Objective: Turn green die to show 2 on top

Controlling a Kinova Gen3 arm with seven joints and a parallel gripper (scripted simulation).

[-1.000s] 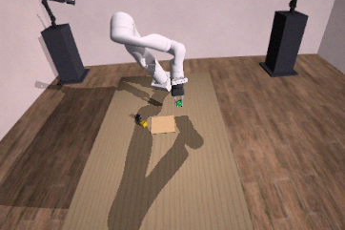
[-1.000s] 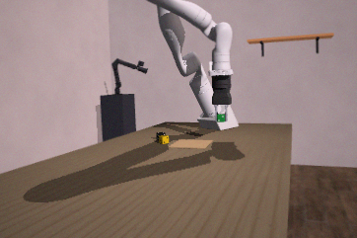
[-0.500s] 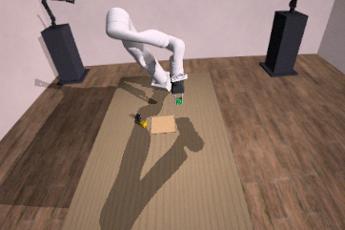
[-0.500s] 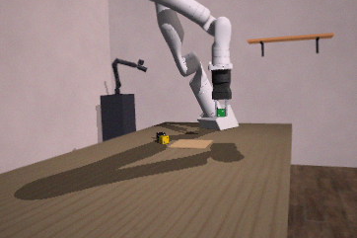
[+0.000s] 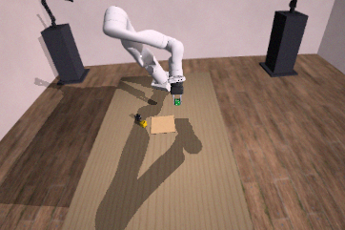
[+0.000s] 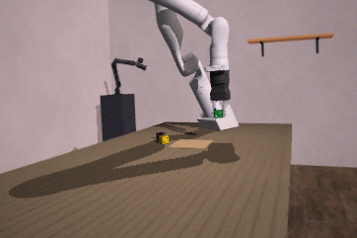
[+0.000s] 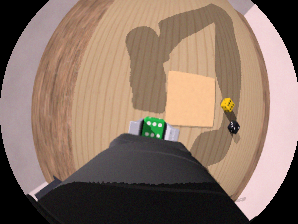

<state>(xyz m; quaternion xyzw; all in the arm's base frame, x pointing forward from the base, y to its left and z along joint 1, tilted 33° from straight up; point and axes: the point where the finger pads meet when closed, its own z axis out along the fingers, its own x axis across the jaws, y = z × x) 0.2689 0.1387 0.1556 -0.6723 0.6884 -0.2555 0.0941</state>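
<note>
The tan mat lies 11 cm below my hand, 10 cm to the right of it and 6 cm ahead of it. Also, from my hand: yellow die 21 cm to the right, 10 cm below, 6 cm ahead; black die 25 cm to the right, 10 cm below, 1 cm behind; green die right at my hand.
</note>
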